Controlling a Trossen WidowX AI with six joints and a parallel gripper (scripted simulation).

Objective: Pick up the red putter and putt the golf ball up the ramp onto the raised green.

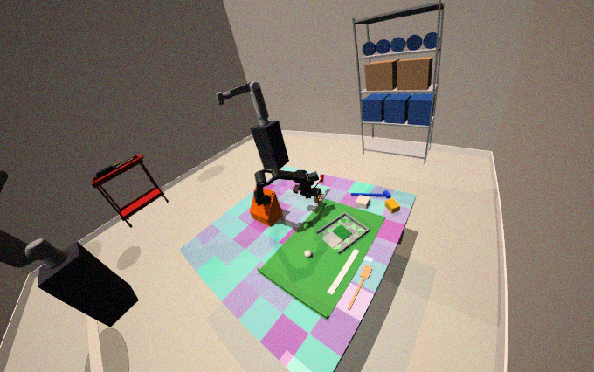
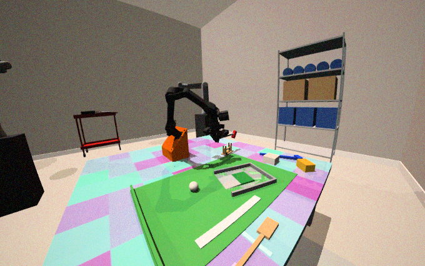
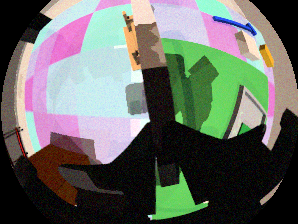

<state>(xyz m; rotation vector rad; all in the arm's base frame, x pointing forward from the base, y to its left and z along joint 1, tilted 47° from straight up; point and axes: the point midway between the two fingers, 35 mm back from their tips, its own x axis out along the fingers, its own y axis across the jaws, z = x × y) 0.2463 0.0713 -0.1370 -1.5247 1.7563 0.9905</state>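
My gripper tip is 1 cm past the red putter, 11 cm to the right of it and 2 cm below it. From my gripper tip the other things lie so: green mat: 23 cm ahead, 24 cm to the right, 12 cm below; grey frame: 29 cm ahead, 10 cm to the right, 12 cm below; wooden stand: 2 cm behind, 14 cm to the left, 9 cm below.
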